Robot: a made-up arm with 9 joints.
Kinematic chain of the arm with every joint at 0, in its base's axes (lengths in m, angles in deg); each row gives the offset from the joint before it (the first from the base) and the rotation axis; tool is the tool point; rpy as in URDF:
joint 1: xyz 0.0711 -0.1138 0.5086 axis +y
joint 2: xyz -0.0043 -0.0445 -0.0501 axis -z
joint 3: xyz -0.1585 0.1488 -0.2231 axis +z
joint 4: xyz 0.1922 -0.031 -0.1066 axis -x
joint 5: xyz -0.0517 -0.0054 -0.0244 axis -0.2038 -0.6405 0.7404
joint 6: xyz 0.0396 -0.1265 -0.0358 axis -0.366 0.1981 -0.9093
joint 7: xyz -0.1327 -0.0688 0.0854 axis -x
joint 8: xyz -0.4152 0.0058 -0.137 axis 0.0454 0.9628 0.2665
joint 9: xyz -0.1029 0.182 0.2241 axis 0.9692 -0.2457 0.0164
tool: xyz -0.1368 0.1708 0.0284 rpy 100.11 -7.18 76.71
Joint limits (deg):
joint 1: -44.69..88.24
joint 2: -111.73..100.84
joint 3: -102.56..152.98
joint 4: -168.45..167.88
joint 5: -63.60..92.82
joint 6: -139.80..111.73
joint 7: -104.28..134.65
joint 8: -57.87..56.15
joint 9: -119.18..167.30
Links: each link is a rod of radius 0.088 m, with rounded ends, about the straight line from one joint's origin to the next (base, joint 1, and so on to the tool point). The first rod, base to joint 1, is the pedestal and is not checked.
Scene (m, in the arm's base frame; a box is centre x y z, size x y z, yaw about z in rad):
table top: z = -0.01
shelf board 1: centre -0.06 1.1 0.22 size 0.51 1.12 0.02 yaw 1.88
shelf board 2: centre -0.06 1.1 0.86 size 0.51 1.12 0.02 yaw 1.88
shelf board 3: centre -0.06 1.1 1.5 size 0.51 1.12 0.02 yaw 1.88
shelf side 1: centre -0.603 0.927 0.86 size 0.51 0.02 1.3 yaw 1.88
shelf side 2: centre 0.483 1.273 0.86 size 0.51 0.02 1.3 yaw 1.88
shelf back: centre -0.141 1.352 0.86 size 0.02 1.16 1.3 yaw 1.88
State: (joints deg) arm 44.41 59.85 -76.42 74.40 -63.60 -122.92 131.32 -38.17 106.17
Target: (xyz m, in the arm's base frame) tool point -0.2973 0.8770 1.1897
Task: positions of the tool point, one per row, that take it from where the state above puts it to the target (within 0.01 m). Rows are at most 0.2 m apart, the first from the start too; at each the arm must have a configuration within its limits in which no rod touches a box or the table.
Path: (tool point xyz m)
1: -0.3284 0.9944 0.6090
2: -0.3011 0.9294 0.6202
3: -0.2752 0.8528 0.6247
4: -0.2506 0.7664 0.6211
5: -0.2273 0.6715 0.6099
6: -0.2048 0.5698 0.5913
7: -0.2300 0.5928 0.7331
8: -0.2347 0.5843 0.8878
9: -0.2143 0.5426 1.0441
10: -0.1669 0.4686 1.1897
11: -0.2064 0.6128 1.2125
12: -0.2473 0.7534 1.2109
13: -0.2973 0.8770 1.1897

